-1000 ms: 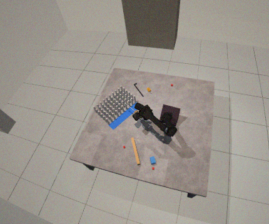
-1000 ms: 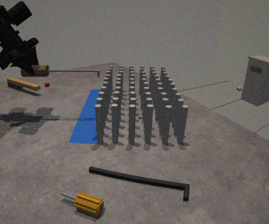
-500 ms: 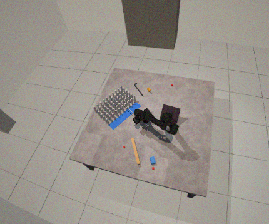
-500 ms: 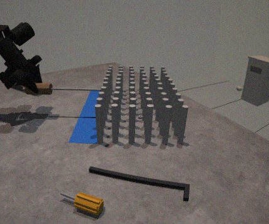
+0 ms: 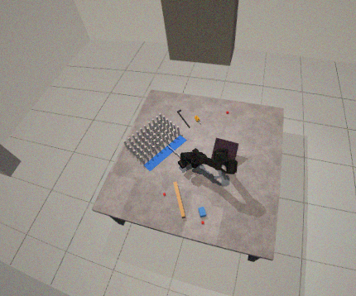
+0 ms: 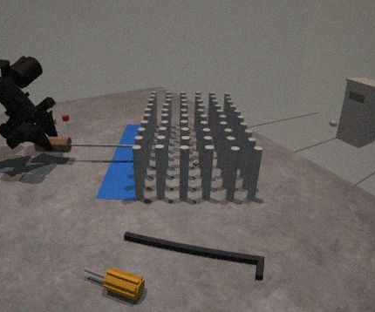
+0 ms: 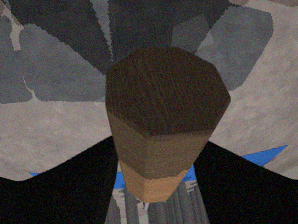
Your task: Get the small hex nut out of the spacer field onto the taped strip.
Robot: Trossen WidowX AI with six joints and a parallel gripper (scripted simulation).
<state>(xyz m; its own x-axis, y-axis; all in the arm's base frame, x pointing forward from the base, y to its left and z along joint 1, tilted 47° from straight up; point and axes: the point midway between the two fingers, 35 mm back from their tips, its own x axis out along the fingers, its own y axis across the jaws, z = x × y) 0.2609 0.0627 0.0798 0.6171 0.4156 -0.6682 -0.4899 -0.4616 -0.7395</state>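
Right now my gripper tip is 180 mm short of the blue taped strip, 60 mm to the left of it and 40 mm above it. Round my gripper tip: brown-handled tool: 90 mm ahead, 50 mm to the right; blue block: 360 mm to the left, 220 mm behind, 20 mm below; screwdriver: 440 mm to the right, 20 mm below.
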